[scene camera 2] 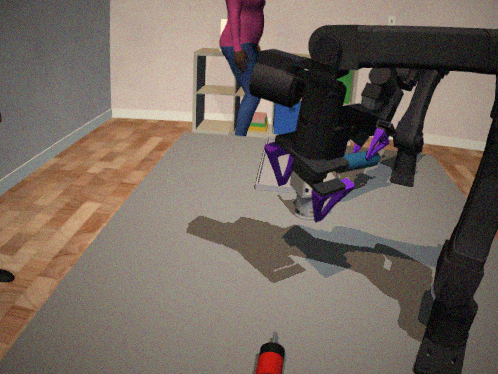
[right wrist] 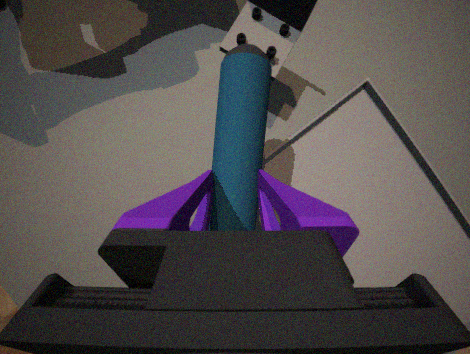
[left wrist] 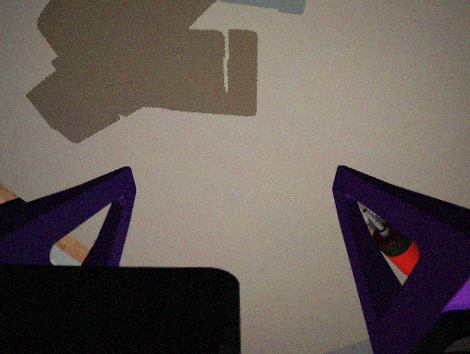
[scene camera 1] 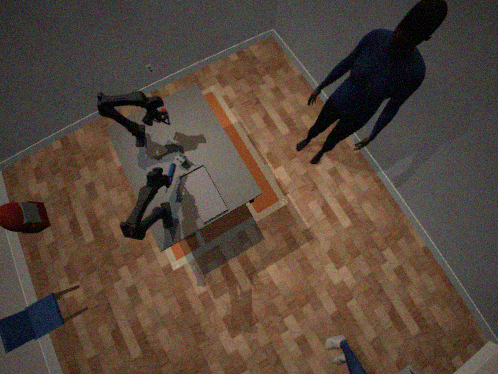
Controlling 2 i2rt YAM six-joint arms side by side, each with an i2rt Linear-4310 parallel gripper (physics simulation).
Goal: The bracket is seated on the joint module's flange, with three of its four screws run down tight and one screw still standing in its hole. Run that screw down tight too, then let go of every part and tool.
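Pixels of known places: left gripper, fingertip midpoint: (scene camera 2: pixel 299 202) (left wrist: pixel 234 177) (scene camera 1: pixel 164 123); right gripper, fingertip midpoint: (scene camera 2: pixel 360 156) (right wrist: pixel 235 176) (scene camera 1: pixel 169 175); left arm's base at its link origin: (scene camera 2: pixel 444 338) (scene camera 1: pixel 140 135); right arm's base at its link origin: (scene camera 2: pixel 403 173) (scene camera 1: pixel 166 214).
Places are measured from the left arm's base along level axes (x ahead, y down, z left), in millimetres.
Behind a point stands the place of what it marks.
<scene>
The bracket (right wrist: pixel 265 31) @(z -275, x 373, y -66 mm) shows as a pale plate at the top of the right wrist view, with dark screw heads (right wrist: pixel 257 13) @(z -259, x 367, y -72 mm) (right wrist: pixel 284 30) @(z -283, x 392, y -72 mm) (right wrist: pixel 271 51) @(z -305, x 371, y -74 mm) on it; I cannot tell which stands proud. The joint module (scene camera 2: pixel 304 207) @(z -252, x 366, y -29 mm) stands on the table, partly hidden behind my left gripper. My right gripper (right wrist: pixel 235 176) @(z -425, x 299, y -115 mm) (scene camera 2: pixel 362 154) @(z -425, x 299, y -115 mm) is shut on the teal driver (right wrist: pixel 242 115) @(z -385, x 313, y -129 mm) (scene camera 2: pixel 357 160) @(z -385, x 295, y -118 mm) (scene camera 1: pixel 172 171) @(z -397, x 325, y -122 mm), whose handle points toward the bracket; its tip is hidden. My left gripper (left wrist: pixel 234 177) @(z -14, x 287, y -158 mm) (scene camera 2: pixel 301 201) @(z -14, x 287, y -158 mm) (scene camera 1: pixel 167 118) @(z -14, x 287, y -158 mm) is open and empty above the table.
A red driver (scene camera 2: pixel 270 361) @(z 202, x 214, y -34 mm) (left wrist: pixel 406 259) @(z 193, x 216, y -34 mm) with a black collar is at the near end of the table in scene camera 2. A shallow white tray (scene camera 1: pixel 202 192) @(z -557, x 510, y -4 mm) (right wrist: pixel 370 175) @(z -471, x 507, y -4 mm) lies beside the joint module. The left arm (scene camera 2: pixel 415 47) @(z 31, x 137, y -424 mm) reaches across above the table. People stand off the table.
</scene>
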